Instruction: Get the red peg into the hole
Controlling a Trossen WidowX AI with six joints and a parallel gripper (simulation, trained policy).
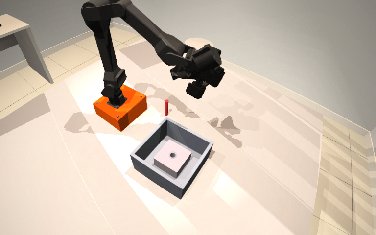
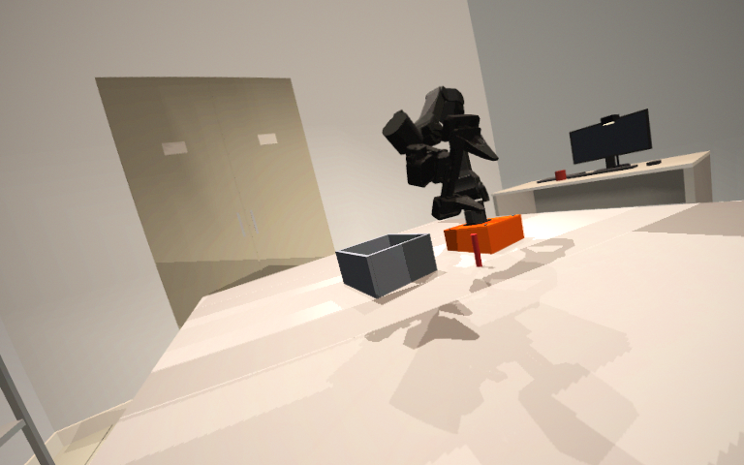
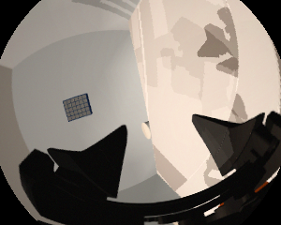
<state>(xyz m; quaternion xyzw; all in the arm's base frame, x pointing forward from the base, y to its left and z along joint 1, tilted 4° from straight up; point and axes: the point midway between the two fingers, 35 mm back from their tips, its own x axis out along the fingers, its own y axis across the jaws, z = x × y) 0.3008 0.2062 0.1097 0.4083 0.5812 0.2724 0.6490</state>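
Now: the red peg 130 mm behind my gripper tip, 130 mm to the right of it and 150 mm below it. The rest, counted from my gripper tip: pale plate 10 mm ahead, 320 mm to the right, 140 mm below; then dark grey box 10 mm ahead, 320 mm to the right, 160 mm below.
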